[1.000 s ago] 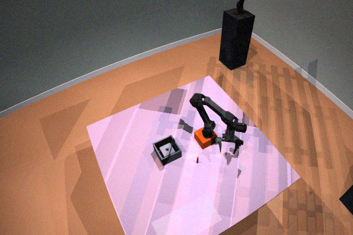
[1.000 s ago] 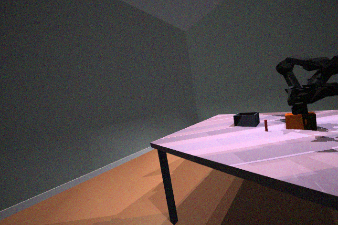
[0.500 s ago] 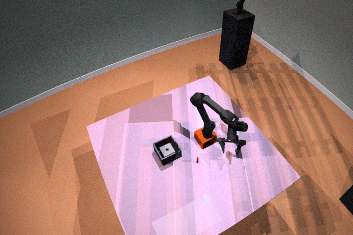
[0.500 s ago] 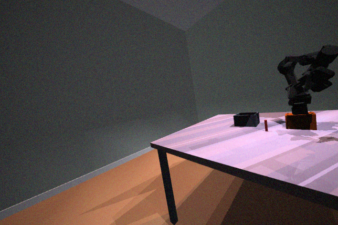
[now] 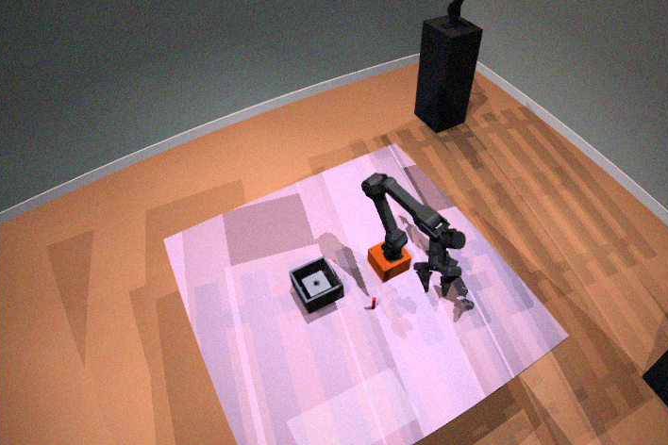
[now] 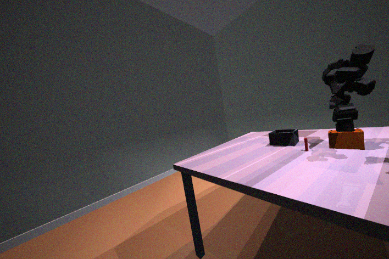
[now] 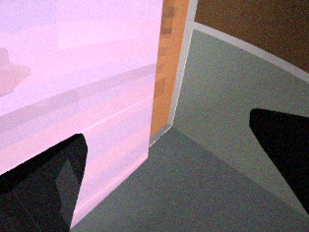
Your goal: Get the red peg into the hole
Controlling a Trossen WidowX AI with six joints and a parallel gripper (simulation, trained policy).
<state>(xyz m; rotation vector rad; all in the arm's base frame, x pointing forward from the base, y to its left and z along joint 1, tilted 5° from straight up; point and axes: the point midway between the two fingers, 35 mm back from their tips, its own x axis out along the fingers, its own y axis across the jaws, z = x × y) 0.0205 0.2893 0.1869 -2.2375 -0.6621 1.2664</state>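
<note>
Now: the red peg 240 mm below my gripper tip, 180 mm to the right of it and 120 mm ahead of it. Also, from my gripper tip: grey plate (360 mm to the right, 280 mm ahead, 230 mm below); then dark box (360 mm to the right, 280 mm ahead, 250 mm below).
</note>
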